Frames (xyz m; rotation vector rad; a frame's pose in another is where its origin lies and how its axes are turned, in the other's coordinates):
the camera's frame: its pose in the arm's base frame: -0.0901 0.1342 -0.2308 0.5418 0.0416 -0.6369
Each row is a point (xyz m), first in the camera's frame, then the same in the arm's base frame.
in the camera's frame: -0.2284 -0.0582 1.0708
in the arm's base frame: -0.4428 -0.3063 0.7093
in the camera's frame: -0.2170 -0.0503 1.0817
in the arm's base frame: -0.4304 -0.3127 0.7201
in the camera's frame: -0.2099 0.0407 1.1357
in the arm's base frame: -0.3791 -0.2822 0.8077
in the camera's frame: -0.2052 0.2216 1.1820
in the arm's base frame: -0.2770 -0.1864 0.9314
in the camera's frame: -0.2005 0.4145 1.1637
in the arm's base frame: -0.1598 -0.0507 1.0050
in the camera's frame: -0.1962 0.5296 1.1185
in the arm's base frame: -0.0844 0.0464 1.0191
